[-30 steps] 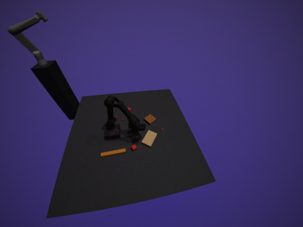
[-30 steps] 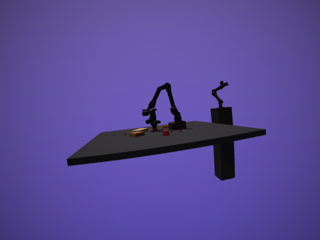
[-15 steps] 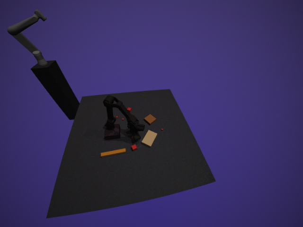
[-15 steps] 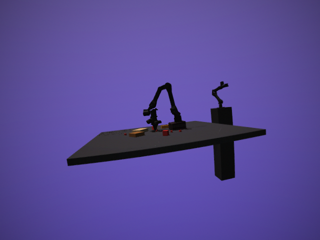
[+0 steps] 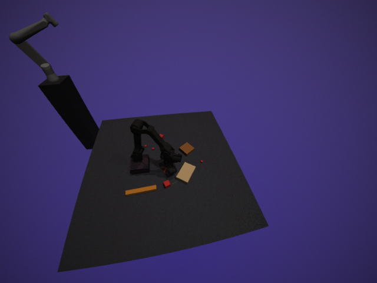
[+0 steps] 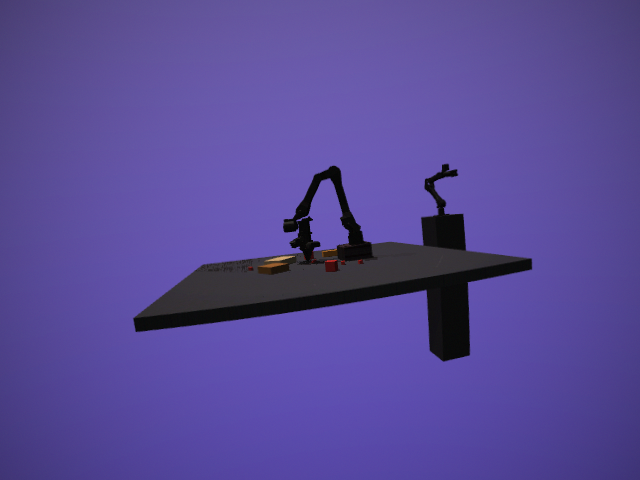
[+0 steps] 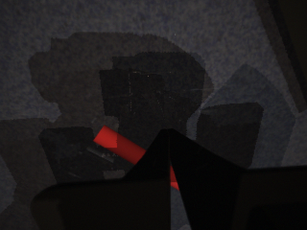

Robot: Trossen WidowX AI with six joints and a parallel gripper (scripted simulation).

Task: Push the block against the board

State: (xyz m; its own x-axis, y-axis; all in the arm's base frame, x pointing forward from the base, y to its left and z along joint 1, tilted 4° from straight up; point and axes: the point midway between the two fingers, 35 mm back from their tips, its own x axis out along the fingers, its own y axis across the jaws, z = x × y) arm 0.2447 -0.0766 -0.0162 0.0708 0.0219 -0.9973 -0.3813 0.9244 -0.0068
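The red stick lies 3 cm behind my gripper tip and 1 cm to the left of it. Also, from my gripper tip: flat tan block 14 cm ahead, 6 cm to the right, 1 cm above; brown square slab 18 cm ahead, 18 cm to the left, 1 cm above; long orange board 21 cm behind, 17 cm to the right, 1 cm above.
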